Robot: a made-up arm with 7 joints.
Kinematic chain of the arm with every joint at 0, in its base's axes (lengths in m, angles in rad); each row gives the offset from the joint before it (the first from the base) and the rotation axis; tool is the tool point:
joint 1: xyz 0 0 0 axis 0 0.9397 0.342
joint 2: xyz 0 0 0 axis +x
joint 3: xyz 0 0 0 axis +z
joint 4: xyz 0.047 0 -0.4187 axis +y
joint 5: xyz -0.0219 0 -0.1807 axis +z
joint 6: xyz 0 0 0 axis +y
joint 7: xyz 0 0 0 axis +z
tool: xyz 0 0 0
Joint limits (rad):
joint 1: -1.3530..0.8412
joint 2: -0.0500..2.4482
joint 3: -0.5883..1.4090
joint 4: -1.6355..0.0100
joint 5: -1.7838..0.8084
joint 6: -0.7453..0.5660
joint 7: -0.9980..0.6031
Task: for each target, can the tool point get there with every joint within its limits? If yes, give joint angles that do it. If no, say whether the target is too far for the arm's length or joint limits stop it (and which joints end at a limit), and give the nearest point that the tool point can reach.
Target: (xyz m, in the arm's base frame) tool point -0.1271 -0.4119 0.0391
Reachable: no: joint limits stop it (at a limit: joint 1, joint 2, joint 3, joint 4) | nearest point 0.3788 -0.3045 0.0074 | short by 0.518 m
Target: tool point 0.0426 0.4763 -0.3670
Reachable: yes | joints 0.0608 0.8479 0.5160 -0.3273 -1.1722 0.2791 -0.2562
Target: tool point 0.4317 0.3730 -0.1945
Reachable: yes | joints -0.8555 0.8294 0.1461 -0.1334 -0.9363 0.3289 -0.5664
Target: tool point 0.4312 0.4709 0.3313
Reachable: no: too far | nearest point 0.3348 0.3954 0.2908 | short by 0.129 m
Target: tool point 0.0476 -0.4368 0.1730
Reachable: no: joint limits stop it (at a limit: joint 1, joint 2, joint 3, joint 4) | nearest point 0.3788 -0.3045 0.0074 | short by 0.393 m
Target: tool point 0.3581 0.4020 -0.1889
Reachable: yes | joints -0.4933 0.8238 0.4196 -0.9565 -1.4195 0.0811 -0.7526
